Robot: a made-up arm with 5 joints.
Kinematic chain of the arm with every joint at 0, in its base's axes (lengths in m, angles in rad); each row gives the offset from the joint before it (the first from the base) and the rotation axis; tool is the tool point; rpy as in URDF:
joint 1: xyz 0.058 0 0.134 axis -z
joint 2: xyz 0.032 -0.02 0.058 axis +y
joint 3: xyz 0.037 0 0.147 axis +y
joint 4: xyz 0.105 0 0.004 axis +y
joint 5: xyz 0.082 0.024 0 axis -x
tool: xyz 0 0 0 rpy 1.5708 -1.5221 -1.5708
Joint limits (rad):
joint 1: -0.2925..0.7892
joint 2: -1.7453..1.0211
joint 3: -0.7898..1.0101
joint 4: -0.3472..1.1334
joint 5: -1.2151..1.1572
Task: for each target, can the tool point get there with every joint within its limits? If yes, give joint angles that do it. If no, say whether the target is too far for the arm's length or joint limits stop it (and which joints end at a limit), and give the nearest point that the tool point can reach.
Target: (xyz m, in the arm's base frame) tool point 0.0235 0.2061 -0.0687
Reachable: no: joint limits stop it (at a limit: joint 1, joint 2, joint 3) | nearest point 0.1491 0.0316 0.0684 | short by 0.255 m
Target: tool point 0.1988 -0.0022 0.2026
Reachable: yes | joints 0.0441 -0.1806 0.8210 0.7810 -0.9491
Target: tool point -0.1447 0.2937 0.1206
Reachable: no: joint limits stop it (at a limit: joint 1, joint 2, joint 3, joint 4) | nearest point -0.1413 0.2065 0.2805 | short by 0.182 m
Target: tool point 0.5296 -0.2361 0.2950
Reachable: no: too far | nearest point 0.3765 -0.1594 0.2594 | short by 0.175 m
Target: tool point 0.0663 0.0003 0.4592
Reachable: yes | joints 0.4705 -1.0394 -0.2402 0.4759 -0.7360
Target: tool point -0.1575 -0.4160 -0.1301
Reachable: no: too far | nearest point 0.1734 -0.1106 0.0509 | short by 0.485 m
